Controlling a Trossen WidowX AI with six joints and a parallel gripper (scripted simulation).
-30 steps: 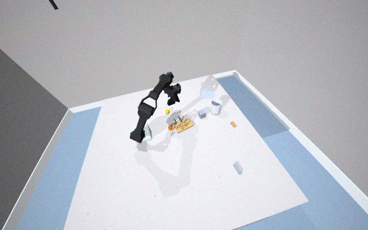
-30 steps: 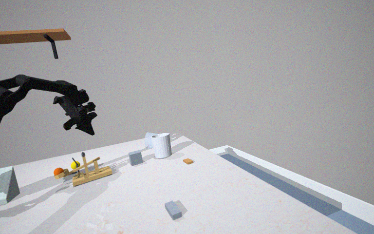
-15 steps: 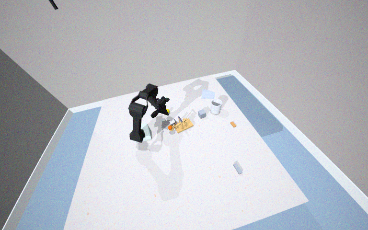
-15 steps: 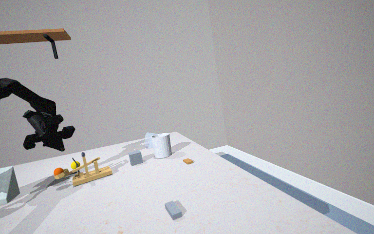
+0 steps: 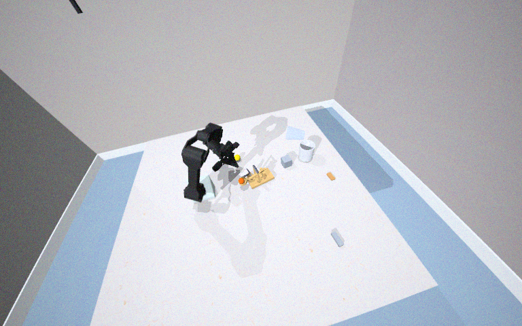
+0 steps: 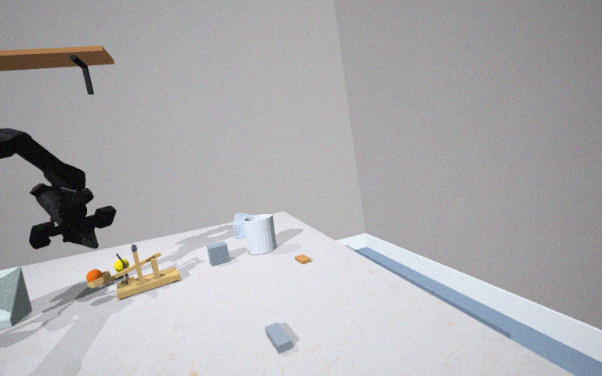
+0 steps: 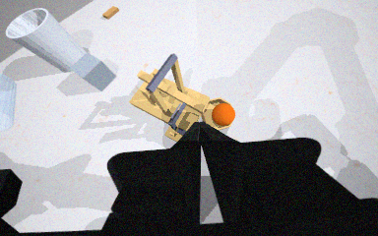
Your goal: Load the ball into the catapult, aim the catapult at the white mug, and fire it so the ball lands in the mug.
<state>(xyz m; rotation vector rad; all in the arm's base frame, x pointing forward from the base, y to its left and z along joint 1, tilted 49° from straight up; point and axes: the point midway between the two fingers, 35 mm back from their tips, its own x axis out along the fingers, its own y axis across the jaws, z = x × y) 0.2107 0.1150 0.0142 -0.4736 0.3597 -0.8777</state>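
Now: gripper tip 50 mm to the left of the orange ball and 60 mm above it. From my gripper tip the other things lie so: wooden catapult 70 mm ahead, 20 mm to the right, 70 mm below; yellow ball 10 mm behind, 170 mm to the left, 100 mm below; grey cube 280 mm ahead, 50 mm to the left, 100 mm below.
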